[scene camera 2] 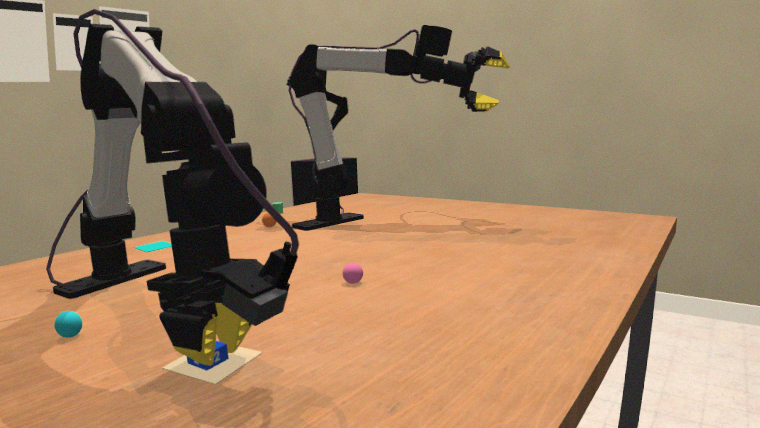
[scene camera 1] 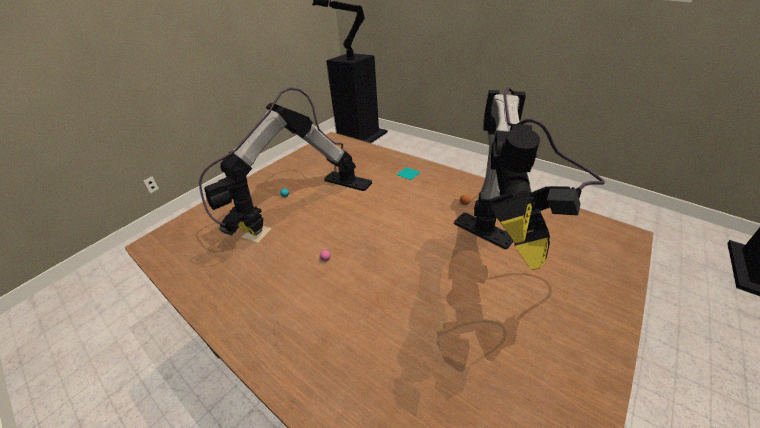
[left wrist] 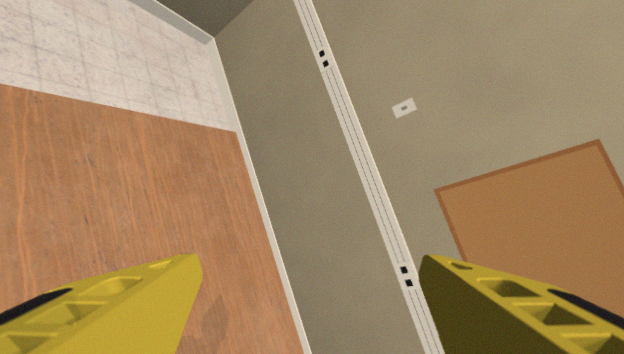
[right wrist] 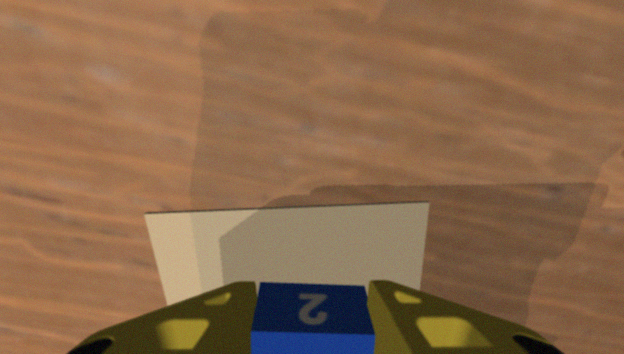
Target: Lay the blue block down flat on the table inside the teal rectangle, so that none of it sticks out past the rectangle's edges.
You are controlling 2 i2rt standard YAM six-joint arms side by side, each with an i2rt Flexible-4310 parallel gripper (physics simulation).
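Places are measured from the left arm's base along level axes (x ahead, y left, z up), in metres.
Pixels of known places: left gripper, fingertip midpoint: [scene camera 2: 503, 84] [scene camera 1: 528, 256] [left wrist: 310, 264]; right gripper, fingertip midpoint: [scene camera 2: 218, 358] [scene camera 1: 251, 233] [right wrist: 312, 296]; left arm's base at its link origin: [scene camera 2: 329, 222] [scene camera 1: 483, 231]; right arm's base at its link origin: [scene camera 2: 112, 279] [scene camera 1: 347, 181].
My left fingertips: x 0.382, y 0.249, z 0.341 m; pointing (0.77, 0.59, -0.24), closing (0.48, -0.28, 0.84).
Ahead of a thing's pixels: the offset from my left fingertips to its top centre. "spot": to the spot under its first point.
The blue block {dx +0.129, dy -0.841, dz -0.321 m} [scene camera 2: 219, 353] [right wrist: 313, 311], marked with a 2, is on the cream square {spot: dx +0.165, dy -0.850, dz -0.339 m} [scene camera 2: 216, 375] [right wrist: 320, 240] at the left of scene camera 1 and the lower left of scene camera 2. My right gripper [scene camera 2: 215, 345] [right wrist: 312, 296] [scene camera 1: 254, 229] is shut on the blue block, low at the cream square, with a yellow finger on each side of it. The teal rectangle {spot: dx -0.502, dy -0.675, dz -0.339 m} [scene camera 1: 408, 173] [scene camera 2: 153, 246] lies flat at the back of the table. My left gripper [scene camera 1: 530, 239] [scene camera 2: 494, 82] [left wrist: 310, 264] is open and empty, high above the table at the right.
A teal ball {dx -0.066, dy -0.949, dz -0.306 m} [scene camera 1: 284, 192] [scene camera 2: 68, 324] lies behind the right gripper. A pink ball {dx +0.045, dy -0.549, dz -0.307 m} [scene camera 1: 324, 255] [scene camera 2: 352, 273] lies to the right of the cream square. An orange ball {dx -0.469, dy -0.379, dz -0.302 m} [scene camera 1: 465, 199] [scene camera 2: 269, 219] lies near the left arm's base. A green block {dx -0.636, dy -0.243, dz -0.309 m} [scene camera 2: 277, 207] shows behind the orange ball.
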